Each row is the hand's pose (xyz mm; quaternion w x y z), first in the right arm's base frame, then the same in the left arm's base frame.
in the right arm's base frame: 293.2 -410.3 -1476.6 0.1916 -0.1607 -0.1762 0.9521
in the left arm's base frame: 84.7 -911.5 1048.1 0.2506 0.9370 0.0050 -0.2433
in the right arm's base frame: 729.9 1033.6 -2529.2 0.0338 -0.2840 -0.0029 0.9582
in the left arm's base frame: 1055.2 582.4 1506.1 0.1804 0.9641 -0.1815 -0.0709
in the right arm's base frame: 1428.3 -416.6 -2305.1 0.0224 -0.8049 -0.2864 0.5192
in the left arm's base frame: -96.6 -262.3 2281.2 0.5201 0.7072 0.0795 0.4723
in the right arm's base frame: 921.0 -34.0 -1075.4 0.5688 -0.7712 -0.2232 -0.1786
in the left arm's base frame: -441.3 -272.4 940.7 0.1872 0.2177 0.7249 0.6261
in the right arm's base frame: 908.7 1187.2 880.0 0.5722 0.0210 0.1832 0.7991
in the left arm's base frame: -1265.5 657.3 -1001.3 0.2651 -0.8804 -0.2439 0.3086
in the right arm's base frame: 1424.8 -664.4 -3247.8 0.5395 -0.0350 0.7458 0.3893
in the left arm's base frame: 437.2 -430.0 3079.4 0.7945 -0.5906 -0.1384 -0.0281
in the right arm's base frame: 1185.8 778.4 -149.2 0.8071 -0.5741 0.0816 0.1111
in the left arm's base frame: -916.1 511.3 75.6 0.1823 -0.5102 -0.7383 -0.4018
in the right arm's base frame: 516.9 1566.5 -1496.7 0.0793 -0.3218 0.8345 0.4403
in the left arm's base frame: 709.9 867.2 412.9 0.6398 -0.6246 0.2831 -0.3471
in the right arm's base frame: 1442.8 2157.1 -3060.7 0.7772 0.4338 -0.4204 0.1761
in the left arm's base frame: 1379.7 1935.2 1849.1 0.0265 0.1624 0.7410 -0.6510
